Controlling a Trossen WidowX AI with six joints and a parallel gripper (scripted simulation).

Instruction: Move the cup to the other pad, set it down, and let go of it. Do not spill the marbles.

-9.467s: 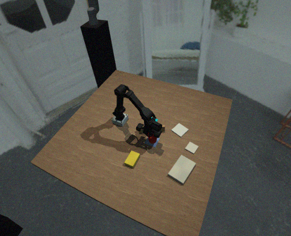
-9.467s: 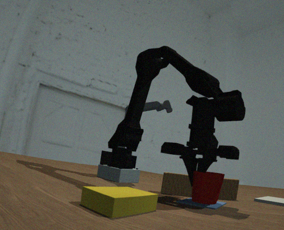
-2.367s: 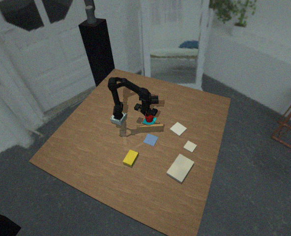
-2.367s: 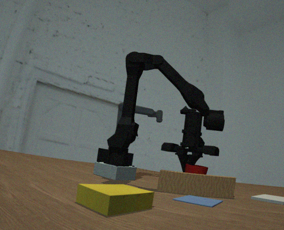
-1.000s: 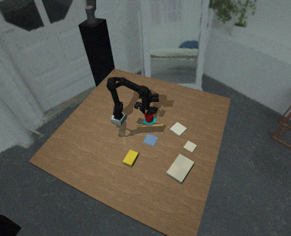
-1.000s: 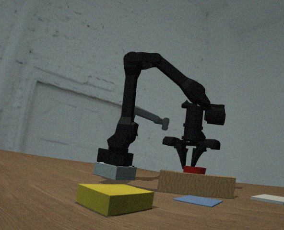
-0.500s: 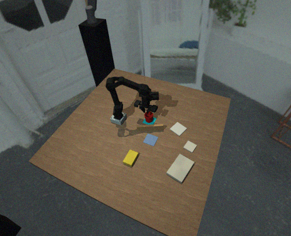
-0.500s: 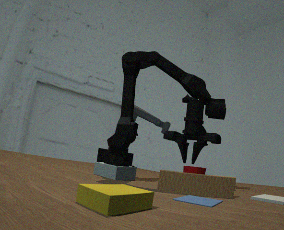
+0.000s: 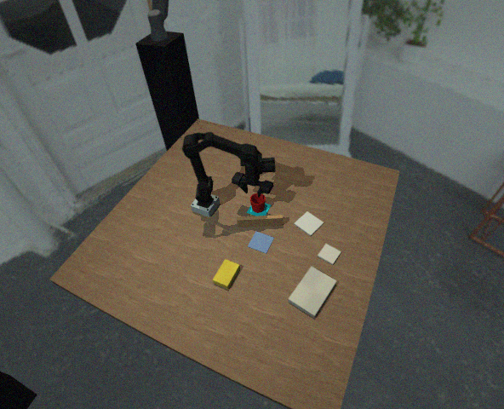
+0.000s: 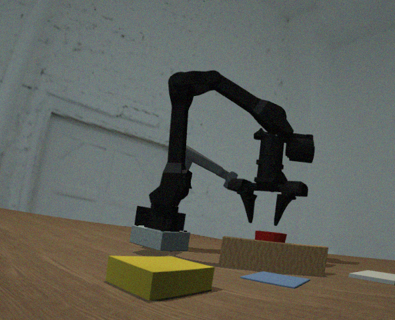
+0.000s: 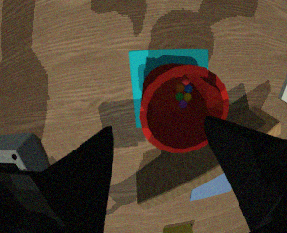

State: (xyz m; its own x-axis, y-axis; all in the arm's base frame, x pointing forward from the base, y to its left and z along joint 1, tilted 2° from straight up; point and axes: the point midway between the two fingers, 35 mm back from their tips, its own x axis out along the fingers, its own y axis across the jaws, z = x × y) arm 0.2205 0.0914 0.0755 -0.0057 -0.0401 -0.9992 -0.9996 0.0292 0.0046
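Right now my gripper tip is 2 cm short of the cup and 5 cm above it. Also, from my gripper tip: yellow block (4 cm ahead, 39 cm to the right, 8 cm below); then wooden bar (7 cm ahead, 9 cm to the right, 7 cm below); then cyan pad (3 cm ahead, 10 cm below).
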